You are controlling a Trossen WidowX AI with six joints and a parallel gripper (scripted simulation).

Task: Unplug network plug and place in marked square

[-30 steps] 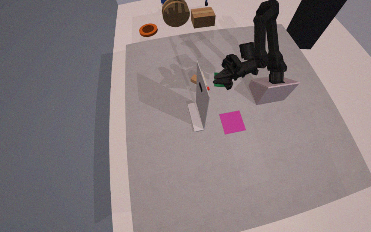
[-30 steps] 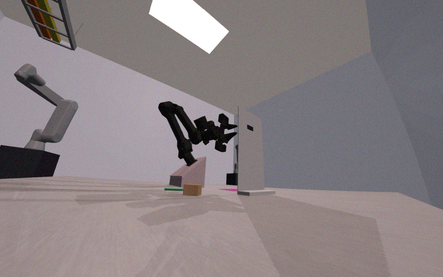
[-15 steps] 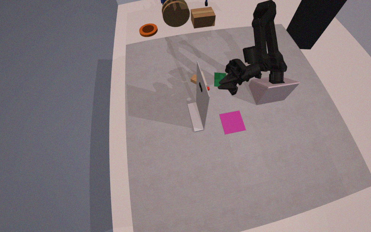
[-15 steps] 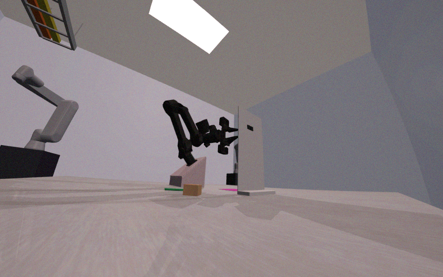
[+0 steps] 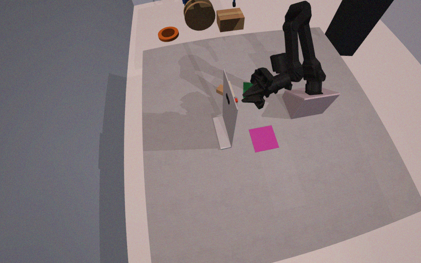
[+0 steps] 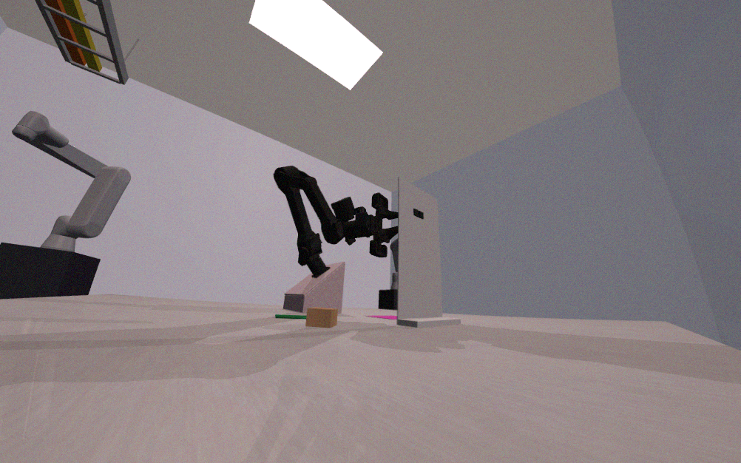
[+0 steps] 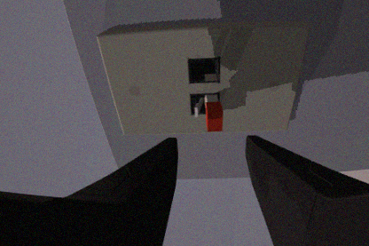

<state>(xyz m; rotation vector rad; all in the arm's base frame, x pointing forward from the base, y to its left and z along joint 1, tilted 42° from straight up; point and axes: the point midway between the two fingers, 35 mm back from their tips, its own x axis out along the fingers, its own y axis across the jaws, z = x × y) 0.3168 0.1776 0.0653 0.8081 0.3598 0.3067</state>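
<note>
My gripper tip is now 4 cm short of the red network plug and 1 cm to the right of it. From my gripper tip the other things lie so: grey upright panel (11 cm below, 6 cm ahead, 1 cm to the left); magenta marked square (26 cm below, 13 cm behind, 6 cm to the left).
</note>
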